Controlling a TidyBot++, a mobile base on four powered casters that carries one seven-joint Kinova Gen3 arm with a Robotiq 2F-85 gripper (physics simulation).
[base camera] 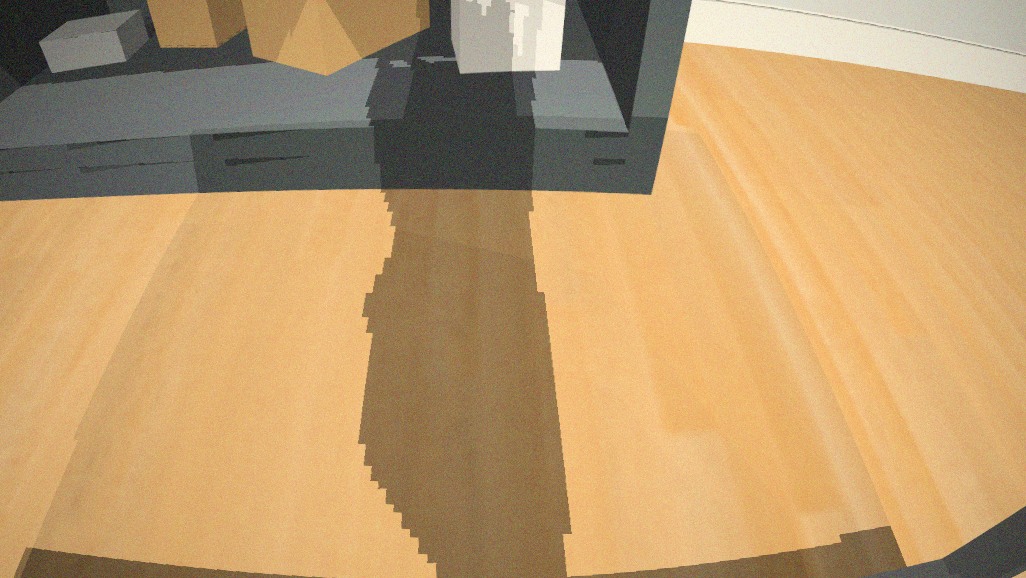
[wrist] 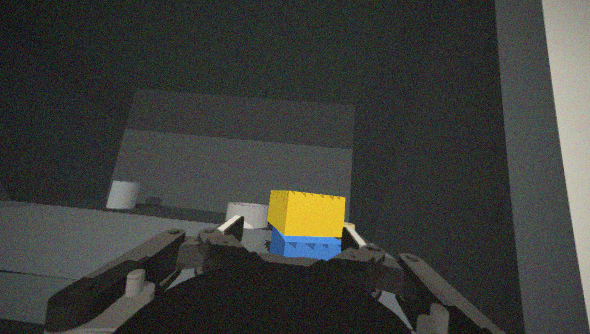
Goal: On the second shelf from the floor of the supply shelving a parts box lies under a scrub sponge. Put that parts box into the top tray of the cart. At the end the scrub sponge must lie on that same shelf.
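Places are measured from the arm's base along level axes (x left, y back, z up), in metres.
Pixels of known places: gripper, fingertip midpoint: (wrist: 292, 232).
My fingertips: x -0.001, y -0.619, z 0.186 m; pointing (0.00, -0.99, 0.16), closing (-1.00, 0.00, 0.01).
Observation:
Ahead of a thing's pixels: the offset from my fingertips to its top centre. "spot": to the spot under its first point. Level surfaces: height alone.
The scrub sponge, a yellow block @(dx -0.009, dy -0.081, dz +0.036 m) (wrist: 314, 215), lies on top of the blue parts box @(dx -0.013, dy -0.055, dz -0.009 m) (wrist: 311, 247) on the shelf in the wrist view. The lower part of the parts box is hidden behind the gripper. My gripper (wrist: 292, 232) is open, with nothing held. Its two fingertips show to the left and right of the sponge and box in that view; how far they are from them is hard to tell. The cart does not show in either view.
A white roll @(dx +0.114, dy -0.286, dz -0.001 m) (wrist: 247, 215) stands left of the sponge, and a grey-white cylinder @(dx +0.469, dy -0.327, dz +0.021 m) (wrist: 123, 195) farther left. A side panel (wrist: 525, 150) rises at right. In the base view, the shelving's bottom shelf @(dz -0.506 m) (base camera: 215, 100) holds cardboard boxes @(spot: dx +0.156, dy -0.143, dz -0.454 m) (base camera: 337, 28), a grey box @(dx +0.579, dy -0.281, dz -0.456 m) (base camera: 89, 46) and a white box @(spot: dx -0.038, dy -0.120, dz -0.465 m) (base camera: 502, 39).

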